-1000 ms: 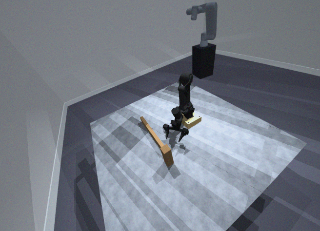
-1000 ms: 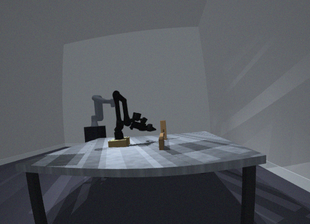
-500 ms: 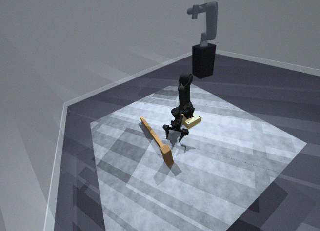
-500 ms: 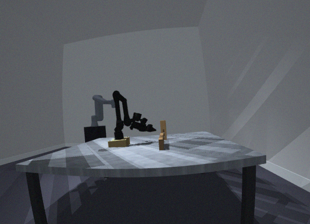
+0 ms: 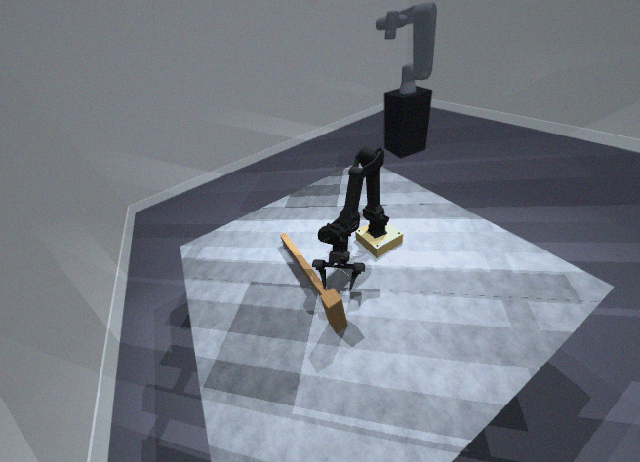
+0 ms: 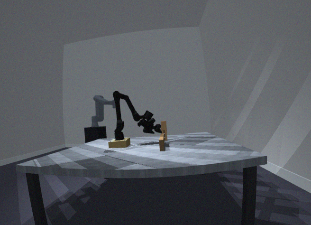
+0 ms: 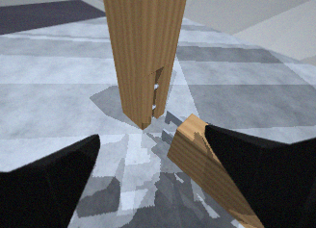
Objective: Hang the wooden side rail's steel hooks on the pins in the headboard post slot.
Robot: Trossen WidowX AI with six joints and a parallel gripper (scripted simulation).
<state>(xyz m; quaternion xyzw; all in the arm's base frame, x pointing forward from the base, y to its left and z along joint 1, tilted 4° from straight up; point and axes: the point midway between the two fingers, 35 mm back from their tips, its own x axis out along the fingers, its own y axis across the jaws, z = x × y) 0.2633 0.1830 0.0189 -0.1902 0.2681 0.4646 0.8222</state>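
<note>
Now: the headboard post 80 mm to the left of my gripper tip and 40 mm ahead of it.
</note>
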